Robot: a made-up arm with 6 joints. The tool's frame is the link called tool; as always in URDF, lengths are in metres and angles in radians. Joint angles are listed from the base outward.
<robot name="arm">
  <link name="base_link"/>
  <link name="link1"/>
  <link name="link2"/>
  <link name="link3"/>
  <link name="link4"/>
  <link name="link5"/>
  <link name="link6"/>
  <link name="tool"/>
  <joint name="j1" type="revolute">
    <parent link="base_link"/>
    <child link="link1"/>
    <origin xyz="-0.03 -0.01 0.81" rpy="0 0 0"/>
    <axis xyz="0 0 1"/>
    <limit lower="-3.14" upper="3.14"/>
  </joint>
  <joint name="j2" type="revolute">
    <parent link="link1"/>
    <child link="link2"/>
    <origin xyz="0.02 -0.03 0" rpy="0 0 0"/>
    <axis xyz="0 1 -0.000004"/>
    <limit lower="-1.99" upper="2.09"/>
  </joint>
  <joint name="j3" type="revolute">
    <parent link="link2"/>
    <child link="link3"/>
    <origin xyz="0.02 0.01 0.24" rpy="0 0 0"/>
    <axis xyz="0 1 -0.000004"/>
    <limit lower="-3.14" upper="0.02"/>
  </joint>
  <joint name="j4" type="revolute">
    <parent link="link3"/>
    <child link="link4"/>
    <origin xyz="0.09 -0.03 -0.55" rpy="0 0 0"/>
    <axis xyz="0 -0.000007 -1"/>
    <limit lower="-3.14" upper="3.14"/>
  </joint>
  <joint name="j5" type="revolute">
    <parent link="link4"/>
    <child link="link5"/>
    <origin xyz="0 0 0.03" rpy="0 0 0"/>
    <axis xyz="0 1 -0.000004"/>
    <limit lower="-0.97" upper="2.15"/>
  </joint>
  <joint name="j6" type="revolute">
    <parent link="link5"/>
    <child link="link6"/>
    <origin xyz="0.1 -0.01 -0.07" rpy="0 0 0"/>
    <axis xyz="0 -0.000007 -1"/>
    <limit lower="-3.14" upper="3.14"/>
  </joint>
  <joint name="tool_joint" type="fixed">
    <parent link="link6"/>
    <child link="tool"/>
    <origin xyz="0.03 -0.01 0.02" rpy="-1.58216 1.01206 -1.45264"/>
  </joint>
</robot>
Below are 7 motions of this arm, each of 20 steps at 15 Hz.
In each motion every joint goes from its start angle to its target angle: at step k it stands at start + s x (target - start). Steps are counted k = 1, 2, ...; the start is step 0. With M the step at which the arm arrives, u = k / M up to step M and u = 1 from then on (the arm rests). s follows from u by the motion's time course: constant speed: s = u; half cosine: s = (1 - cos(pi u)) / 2; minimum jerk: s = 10 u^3 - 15 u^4 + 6 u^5.
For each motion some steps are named. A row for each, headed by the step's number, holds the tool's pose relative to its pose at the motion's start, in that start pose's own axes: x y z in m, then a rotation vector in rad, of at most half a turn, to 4 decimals.
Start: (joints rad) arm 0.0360 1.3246 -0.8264 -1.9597 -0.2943 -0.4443
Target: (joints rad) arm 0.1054 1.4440 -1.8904 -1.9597 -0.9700 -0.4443
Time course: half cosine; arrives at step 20
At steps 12, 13, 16, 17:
12: -0.0496 -0.2557 -0.1797 -0.3201 -0.0850 -0.5004
13: -0.0631 -0.2842 -0.1902 -0.3651 -0.1043 -0.5478
16: -0.1013 -0.3516 -0.2077 -0.4826 -0.1591 -0.6545
17: -0.1110 -0.3666 -0.2101 -0.5111 -0.1731 -0.6771

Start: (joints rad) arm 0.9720 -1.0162 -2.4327 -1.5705 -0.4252 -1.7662
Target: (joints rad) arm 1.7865 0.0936 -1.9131 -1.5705 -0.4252 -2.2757
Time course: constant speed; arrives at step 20
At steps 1, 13, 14, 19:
1: 0.0033 0.0037 0.0550 0.0682 -0.0261 -0.0087
13: 0.1183 -0.3392 0.5098 0.8123 -0.1581 -0.4318
14: 0.1309 -0.3893 0.5182 0.8621 -0.1514 -0.4906
19: 0.1793 -0.6468 0.4790 1.0663 -0.0718 -0.8257

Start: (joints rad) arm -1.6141 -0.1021 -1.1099 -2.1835 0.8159 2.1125
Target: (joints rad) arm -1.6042 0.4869 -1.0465 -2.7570 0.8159 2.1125
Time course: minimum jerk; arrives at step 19
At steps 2, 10, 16, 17, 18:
2: -0.0010 0.0012 -0.0038 -0.0071 -0.0033 0.0037
10: -0.0683 0.0269 -0.2126 -0.3692 -0.1690 0.2519
16: -0.1332 -0.0066 -0.3659 -0.6105 -0.2767 0.5062
17: -0.1366 -0.0094 -0.3730 -0.6213 -0.2813 0.5200
18: -0.1380 -0.0106 -0.3759 -0.6257 -0.2833 0.5257

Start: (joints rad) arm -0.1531 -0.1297 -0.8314 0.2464 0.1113 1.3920
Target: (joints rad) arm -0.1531 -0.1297 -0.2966 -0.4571 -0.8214 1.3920
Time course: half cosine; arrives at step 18
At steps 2, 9, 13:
2: 0.0041 -0.0049 -0.0016 -0.0127 -0.0189 0.0100
9: 0.0604 -0.0950 -0.0390 -0.2778 -0.2159 0.1895
13: 0.0892 -0.1737 -0.0701 -0.4974 -0.2268 0.3347

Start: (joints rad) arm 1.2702 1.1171 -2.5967 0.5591 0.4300 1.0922
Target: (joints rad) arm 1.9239 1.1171 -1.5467 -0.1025 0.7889 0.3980
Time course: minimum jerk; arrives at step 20
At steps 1, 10, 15, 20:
1: 0.0008 -0.0001 -0.0006 -0.0017 -0.0002 -0.0017
10: 0.2955 -0.1406 -0.2908 -0.8775 -0.0107 -0.6704
15: 0.4084 -0.4022 -0.4760 -1.6977 0.0779 -1.1039
20: 0.4169 -0.4833 -0.5040 -1.9194 0.1185 -1.2073

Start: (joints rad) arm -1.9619 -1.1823 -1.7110 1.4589 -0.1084 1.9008
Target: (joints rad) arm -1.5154 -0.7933 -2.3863 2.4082 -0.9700 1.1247
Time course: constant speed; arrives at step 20
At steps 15, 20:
15: -0.0124 0.0106 0.0314 0.5502 0.0084 0.4445
20: -0.0167 -0.0047 0.0323 0.8025 -0.1466 0.4316

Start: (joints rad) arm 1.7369 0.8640 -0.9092 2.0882 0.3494 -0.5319
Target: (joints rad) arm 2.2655 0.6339 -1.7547 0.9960 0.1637 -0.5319
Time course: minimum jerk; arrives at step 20
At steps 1, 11, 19, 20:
1: -0.0004 0.0008 0.0000 -0.0019 -0.0010 0.0005
11: -0.3092 0.3461 -0.1673 -0.8553 -0.6365 0.3374
19: -0.5655 0.3897 -0.4359 -1.2485 -1.1646 0.6886
20: -0.5662 0.3896 -0.4367 -1.2493 -1.1662 0.6898

